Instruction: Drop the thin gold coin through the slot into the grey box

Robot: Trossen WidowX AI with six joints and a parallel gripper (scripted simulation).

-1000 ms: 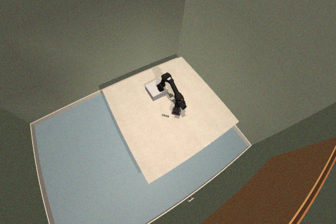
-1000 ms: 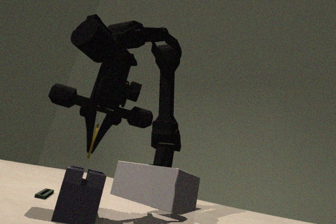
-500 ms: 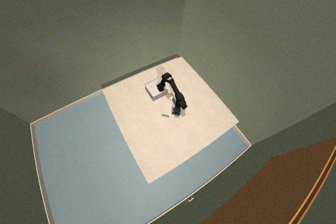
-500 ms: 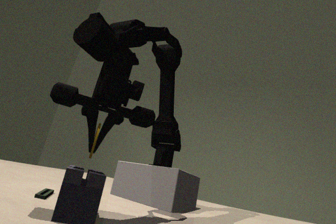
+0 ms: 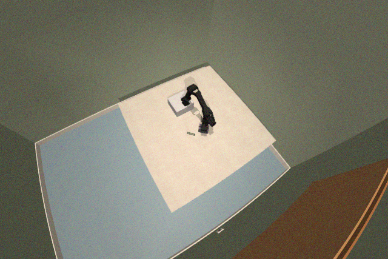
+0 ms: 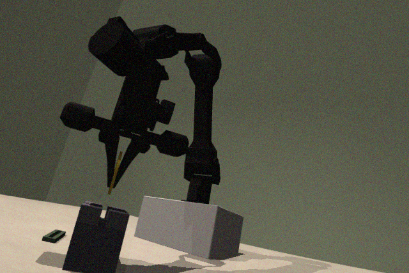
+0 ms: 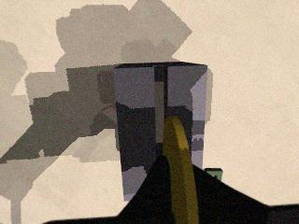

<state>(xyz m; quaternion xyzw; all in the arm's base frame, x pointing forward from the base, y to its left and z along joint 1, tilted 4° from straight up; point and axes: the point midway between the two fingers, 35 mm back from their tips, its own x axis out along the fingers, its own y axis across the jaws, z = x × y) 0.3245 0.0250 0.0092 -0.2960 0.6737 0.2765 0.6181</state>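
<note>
Now: gripper tip 2 cm below the gold coin.
</note>
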